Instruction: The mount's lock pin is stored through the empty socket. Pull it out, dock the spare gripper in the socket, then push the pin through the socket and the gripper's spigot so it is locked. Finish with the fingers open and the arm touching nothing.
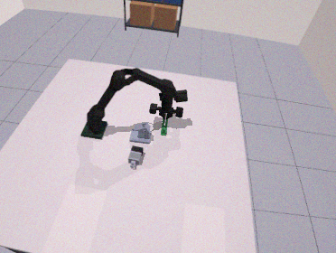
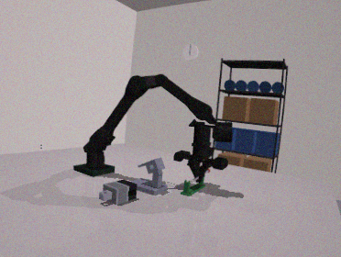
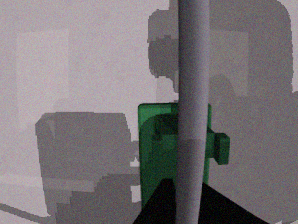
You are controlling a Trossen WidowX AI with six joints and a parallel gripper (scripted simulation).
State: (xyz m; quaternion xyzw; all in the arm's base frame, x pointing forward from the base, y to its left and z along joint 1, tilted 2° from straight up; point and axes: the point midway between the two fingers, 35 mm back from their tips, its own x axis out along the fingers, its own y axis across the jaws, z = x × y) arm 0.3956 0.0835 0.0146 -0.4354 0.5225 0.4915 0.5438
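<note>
Right now the green cradle is 4 cm to the right of my gripper tip and 1 cm above it. The rest, counted from my gripper tip: grey mount 13 cm behind, 12 cm to the right, 3 cm above; spare gripper 27 cm to the right, 16 cm behind.
</note>
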